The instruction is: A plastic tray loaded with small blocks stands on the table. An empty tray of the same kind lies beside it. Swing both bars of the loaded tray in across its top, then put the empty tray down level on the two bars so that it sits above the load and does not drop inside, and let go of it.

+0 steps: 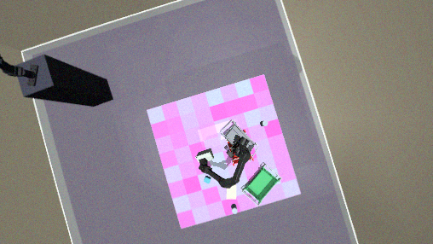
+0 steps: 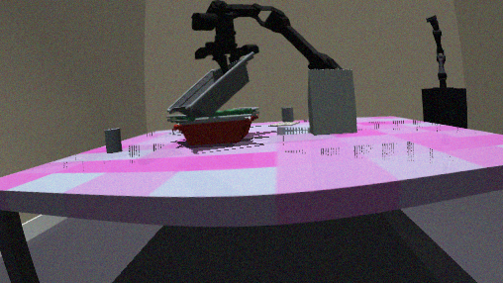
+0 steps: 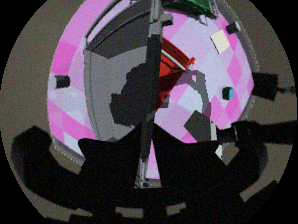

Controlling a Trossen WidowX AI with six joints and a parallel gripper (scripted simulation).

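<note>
Now: the grey tray 70 mm ahead of my gripper tip, 30 mm to the left of it and 30 mm below it. From my gripper tip the other things lie so: cream slab: 470 mm to the right, 180 mm below, 180 mm behind; then cyan block: 370 mm behind, 270 mm to the right, 160 mm below.
</note>
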